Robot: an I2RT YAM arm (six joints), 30 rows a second.
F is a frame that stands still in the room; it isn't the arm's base.
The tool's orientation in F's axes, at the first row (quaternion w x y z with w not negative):
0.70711 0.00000 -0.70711 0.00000
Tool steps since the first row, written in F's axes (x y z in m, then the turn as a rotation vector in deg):
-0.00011 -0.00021 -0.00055 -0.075 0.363 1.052
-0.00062 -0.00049 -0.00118 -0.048 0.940 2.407
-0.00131 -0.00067 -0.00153 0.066 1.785 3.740
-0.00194 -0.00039 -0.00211 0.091 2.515 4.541
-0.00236 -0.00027 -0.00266 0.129 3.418 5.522
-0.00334 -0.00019 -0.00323 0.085 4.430 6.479
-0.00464 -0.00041 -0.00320 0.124 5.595 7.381
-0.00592 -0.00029 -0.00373 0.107 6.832 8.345
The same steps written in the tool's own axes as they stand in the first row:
-0.00055 -0.00021 0.00011 1.052 0.363 0.075
-0.00118 -0.00049 0.00062 2.407 0.940 0.048
-0.00153 -0.00067 0.00131 3.740 1.785 -0.066
-0.00211 -0.00039 0.00194 4.541 2.515 -0.091
-0.00266 -0.00027 0.00236 5.522 3.418 -0.129
-0.00323 -0.00019 0.00334 6.479 4.430 -0.085
-0.00320 -0.00041 0.00464 7.381 5.595 -0.124
-0.00373 -0.00029 0.00592 8.345 6.832 -0.107

